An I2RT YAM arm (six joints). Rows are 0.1 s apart.
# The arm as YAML. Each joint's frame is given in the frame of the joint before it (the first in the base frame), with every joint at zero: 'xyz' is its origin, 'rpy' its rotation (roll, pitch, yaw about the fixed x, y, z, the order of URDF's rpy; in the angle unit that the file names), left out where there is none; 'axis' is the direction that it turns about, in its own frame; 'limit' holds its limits. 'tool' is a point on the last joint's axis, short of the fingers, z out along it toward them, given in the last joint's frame.
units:
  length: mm
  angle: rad
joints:
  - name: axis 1
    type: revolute
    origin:
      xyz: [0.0, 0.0, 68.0]
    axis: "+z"
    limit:
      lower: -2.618
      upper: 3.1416
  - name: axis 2
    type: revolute
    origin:
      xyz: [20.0, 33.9, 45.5]
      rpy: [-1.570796, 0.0, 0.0]
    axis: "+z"
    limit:
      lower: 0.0
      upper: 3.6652
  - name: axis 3
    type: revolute
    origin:
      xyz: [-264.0, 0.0, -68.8]
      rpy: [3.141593, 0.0, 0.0]
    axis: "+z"
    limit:
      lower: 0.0
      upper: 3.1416
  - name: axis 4
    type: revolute
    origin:
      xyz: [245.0, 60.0, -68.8]
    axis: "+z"
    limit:
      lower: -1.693
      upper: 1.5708
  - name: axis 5
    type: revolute
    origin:
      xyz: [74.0, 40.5, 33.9]
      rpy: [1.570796, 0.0, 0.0]
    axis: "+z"
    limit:
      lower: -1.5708
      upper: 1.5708
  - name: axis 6
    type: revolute
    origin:
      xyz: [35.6, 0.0, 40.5]
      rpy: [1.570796, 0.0, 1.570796]
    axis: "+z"
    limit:
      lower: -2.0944
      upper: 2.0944
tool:
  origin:
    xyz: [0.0, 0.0, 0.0]
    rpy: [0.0, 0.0, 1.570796]
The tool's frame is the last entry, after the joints.
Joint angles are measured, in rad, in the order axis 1, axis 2, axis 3, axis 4, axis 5, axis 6. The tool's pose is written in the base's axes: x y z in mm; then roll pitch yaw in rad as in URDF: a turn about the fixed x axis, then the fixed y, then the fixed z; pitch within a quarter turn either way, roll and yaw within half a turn. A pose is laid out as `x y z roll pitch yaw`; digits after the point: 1 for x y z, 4 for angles.
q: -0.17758 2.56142 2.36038 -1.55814 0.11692 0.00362
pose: 464.2 -87.5 160.7 -3.0240 -0.1880 2.9604
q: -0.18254 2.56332 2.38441 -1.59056 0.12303 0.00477
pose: 462.6 -89.8 166.1 -3.0176 -0.1981 2.9542
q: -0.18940 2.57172 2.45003 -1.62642 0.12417 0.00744
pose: 464.2 -93.5 178.1 -3.0161 -0.1764 2.9447
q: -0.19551 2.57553 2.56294 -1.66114 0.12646 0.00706
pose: 467.4 -97.1 203.3 -3.0144 -0.1020 2.9390
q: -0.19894 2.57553 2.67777 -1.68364 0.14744 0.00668
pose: 468.8 -99.8 230.6 -2.9941 -0.0096 2.9360
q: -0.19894 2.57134 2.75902 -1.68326 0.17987 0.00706
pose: 469.2 -101.1 252.0 -2.9623 0.0765 2.9357
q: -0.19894 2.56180 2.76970 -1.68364 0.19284 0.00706
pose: 467.7 -101.3 259.0 -2.9494 0.0964 2.9357
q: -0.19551 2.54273 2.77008 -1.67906 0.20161 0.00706
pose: 465.7 -99.5 267.9 -2.9408 0.1205 2.9391
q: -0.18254 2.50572 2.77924 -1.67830 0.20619 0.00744
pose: 460.9 -92.5 286.9 -2.9366 0.1675 2.9517
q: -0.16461 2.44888 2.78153 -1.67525 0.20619 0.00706
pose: 452.3 -82.5 312.8 -2.9370 0.2296 2.9699
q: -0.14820 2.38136 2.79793 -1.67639 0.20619 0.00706
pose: 438.4 -72.8 345.8 -2.9376 0.3124 2.9861
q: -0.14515 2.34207 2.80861 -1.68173 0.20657 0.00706
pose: 428.1 -70.0 364.5 -2.9376 0.3570 2.9891
